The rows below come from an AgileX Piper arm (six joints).
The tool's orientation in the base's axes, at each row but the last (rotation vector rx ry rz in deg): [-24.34 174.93 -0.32]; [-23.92 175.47 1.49]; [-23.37 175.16 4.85]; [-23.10 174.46 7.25]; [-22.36 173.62 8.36]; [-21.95 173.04 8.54]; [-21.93 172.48 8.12]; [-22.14 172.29 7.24]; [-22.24 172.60 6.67]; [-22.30 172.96 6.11]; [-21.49 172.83 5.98]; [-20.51 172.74 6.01]
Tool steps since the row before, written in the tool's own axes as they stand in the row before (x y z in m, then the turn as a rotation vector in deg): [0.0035 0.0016 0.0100 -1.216 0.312 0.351]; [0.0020 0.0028 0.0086 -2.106 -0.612 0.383]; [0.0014 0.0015 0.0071 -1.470 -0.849 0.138]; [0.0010 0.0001 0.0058 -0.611 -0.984 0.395]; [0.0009 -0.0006 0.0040 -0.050 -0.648 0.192]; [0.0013 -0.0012 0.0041 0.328 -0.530 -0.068]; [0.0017 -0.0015 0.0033 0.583 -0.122 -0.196]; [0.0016 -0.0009 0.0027 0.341 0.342 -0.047]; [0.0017 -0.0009 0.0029 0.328 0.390 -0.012]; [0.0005 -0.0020 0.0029 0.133 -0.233 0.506]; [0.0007 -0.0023 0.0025 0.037 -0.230 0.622]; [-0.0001 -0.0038 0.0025 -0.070 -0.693 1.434]
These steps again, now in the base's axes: [-0.0032 0.0006 -0.0102 1.103 0.634 -0.284]; [-0.0023 0.0024 -0.0087 2.209 -0.018 -0.278]; [-0.0014 0.0015 -0.0071 1.647 -0.427 -0.085]; [-0.0007 0.0004 -0.0058 0.869 -0.754 -0.417]; [-0.0004 -0.0004 -0.0041 0.228 -0.591 -0.240]; [-0.0006 -0.0010 -0.0043 -0.188 -0.598 -0.012]; [-0.0010 -0.0015 -0.0036 -0.548 -0.281 0.118]; [-0.0011 -0.0010 -0.0029 -0.420 0.241 0.030]; [-0.0011 -0.0010 -0.0031 -0.417 0.294 0.000]; [0.0003 -0.0018 -0.0030 -0.025 -0.217 -0.530]; [0.0001 -0.0022 -0.0027 0.078 -0.181 -0.634]; [0.0012 -0.0035 -0.0027 0.368 -0.541 -1.454]
